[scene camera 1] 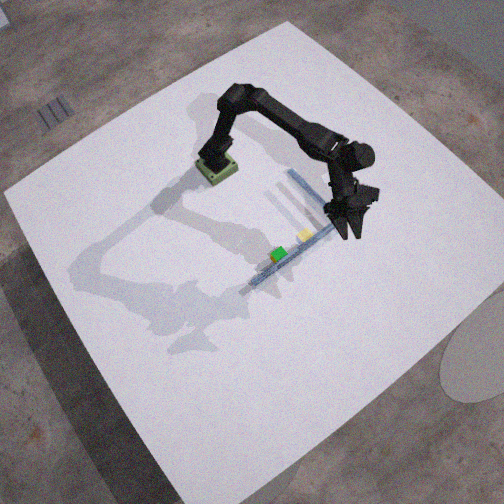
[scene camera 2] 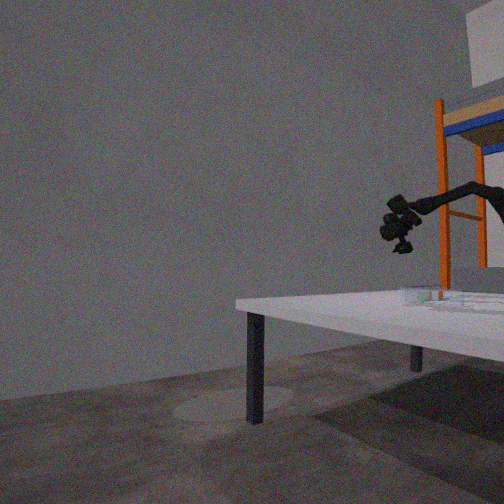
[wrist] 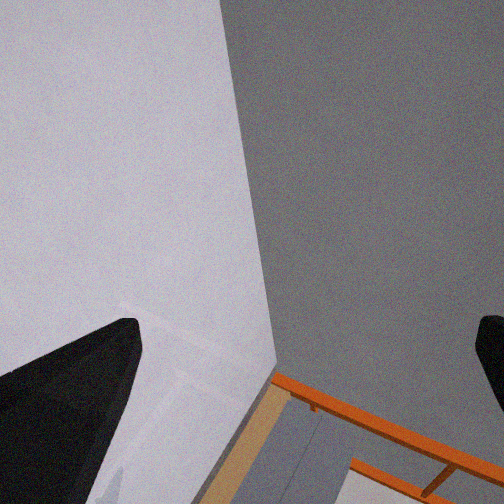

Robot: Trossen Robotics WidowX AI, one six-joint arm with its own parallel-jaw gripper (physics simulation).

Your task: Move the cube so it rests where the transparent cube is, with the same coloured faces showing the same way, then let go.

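A small cube with a green top (scene camera 1: 279, 255) sits on the white table. A pale, see-through cube with a yellow top (scene camera 1: 305, 235) lies just up and right of it. My gripper (scene camera 1: 348, 230) hangs high above the table, right of both cubes, jaws open and empty. In the side view my gripper (scene camera 2: 399, 238) is well above the table top. The wrist view shows only my two dark fingertips (wrist: 280, 390) spread wide, with no cube between them.
Thin blue-grey strips (scene camera 1: 300, 225) lie on the table around the cubes. The arm's green base (scene camera 1: 216, 167) stands at the back. The table edge (wrist: 245, 250) runs through the wrist view. An orange-framed shelf (scene camera 2: 465, 180) stands behind the table.
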